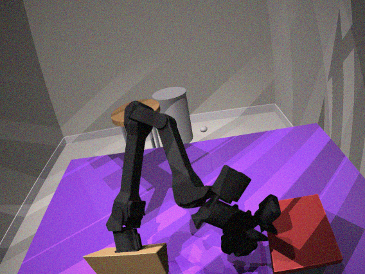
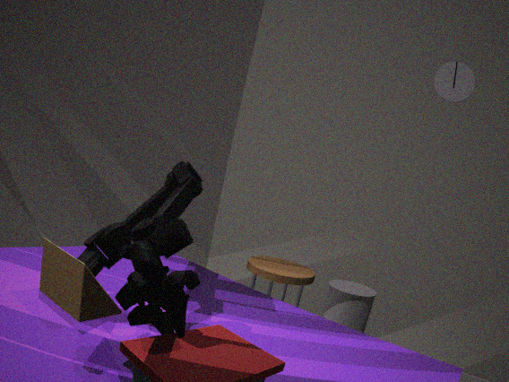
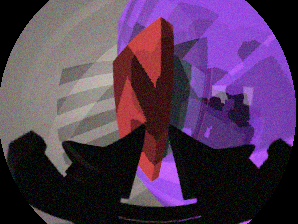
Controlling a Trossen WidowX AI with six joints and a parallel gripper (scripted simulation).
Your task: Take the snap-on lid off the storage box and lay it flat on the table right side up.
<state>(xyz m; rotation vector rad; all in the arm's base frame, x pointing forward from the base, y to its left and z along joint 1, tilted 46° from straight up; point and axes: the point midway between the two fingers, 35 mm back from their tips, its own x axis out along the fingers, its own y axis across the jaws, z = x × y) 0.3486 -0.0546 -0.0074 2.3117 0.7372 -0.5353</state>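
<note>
The red lid lies 7 cm ahead of my gripper tip, 1 cm to the right of it and 1 cm above it. Also, from my gripper tip: storage box (7 cm ahead, 1 cm to the right, 4 cm below).
</note>
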